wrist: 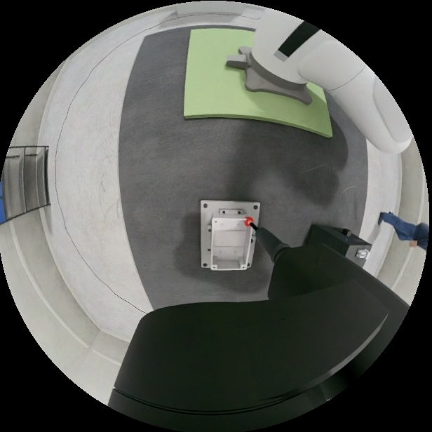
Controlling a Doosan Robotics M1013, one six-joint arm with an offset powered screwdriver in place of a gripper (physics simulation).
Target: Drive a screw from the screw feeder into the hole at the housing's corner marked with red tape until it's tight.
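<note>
The light grey housing [230, 238] is an open box on a flat plate with holes at its corners. Red tape [246, 220] marks its upper right corner in the wrist view. My screwdriver [254, 227] reaches in from the lower right, and its thin dark tip overlaps the taped corner. The tip covers the hole there, so I cannot tell whether a screw is on the bit or in the hole, or whether the tip touches. The screwdriver has no fingers. The black screw feeder [327, 239] stands to the right of the housing, partly hidden behind the screwdriver's dark body.
A green board [215, 95] at the top carries the white arm's base [280, 87]. The arm [350, 75] extends to the upper right. A dark mat [160, 165] lies under the housing. A person's blue-clad legs [405, 227] show at the right edge, and a dark rack at the left edge.
</note>
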